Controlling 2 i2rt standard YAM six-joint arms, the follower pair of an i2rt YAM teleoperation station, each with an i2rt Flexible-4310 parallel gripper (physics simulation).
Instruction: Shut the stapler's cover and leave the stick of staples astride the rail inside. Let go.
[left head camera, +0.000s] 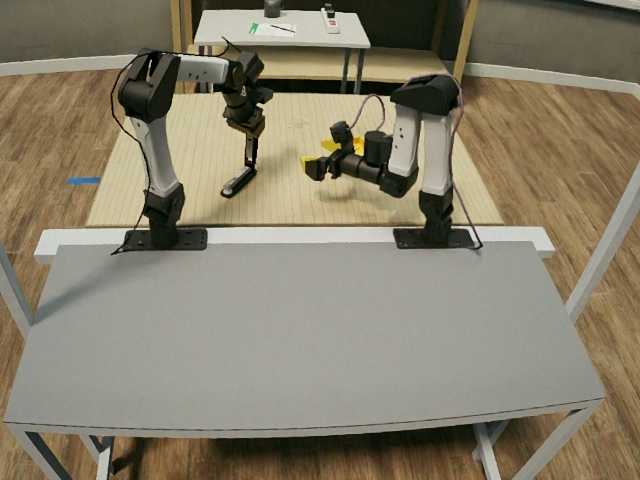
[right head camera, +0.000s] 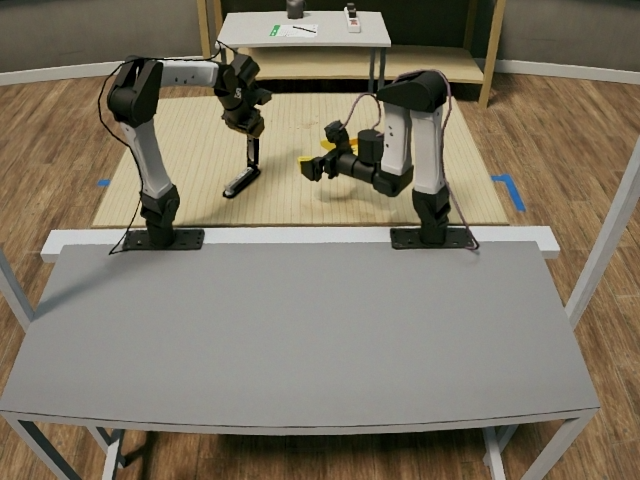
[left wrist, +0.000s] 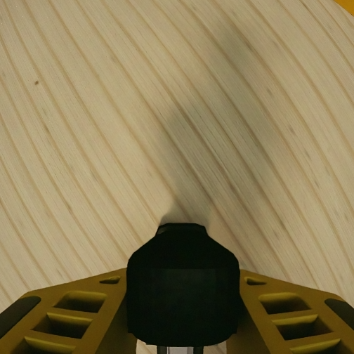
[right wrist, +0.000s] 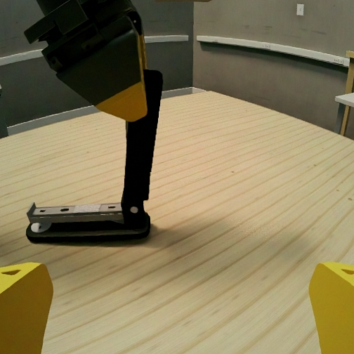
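The black stapler stands on the wooden mat with its base (left head camera: 238, 181) (right head camera: 241, 182) (right wrist: 90, 233) flat. Its cover (left head camera: 251, 149) (right head camera: 252, 150) (left wrist: 183, 300) (right wrist: 138, 160) stands about upright from the hinge. The metal rail (right wrist: 75, 213) shows along the base, with a light grey stick of staples (right wrist: 88, 208) on it near the middle. My left gripper (left head camera: 251, 133) (right head camera: 251, 133) (left wrist: 181, 281) (right wrist: 140, 112) is shut on the cover near its free end, one finger on each side. My right gripper (right wrist: 181, 282) (left head camera: 316, 164) is open and empty, to the right of the stapler.
The wooden mat (left head camera: 279, 206) (right head camera: 289, 206) lies beyond the white beam (left head camera: 299, 235) and the grey table (left head camera: 310, 335). A small table (left head camera: 232, 36) with a paper, a pen and a power strip (left head camera: 329, 21) stands behind the mat.
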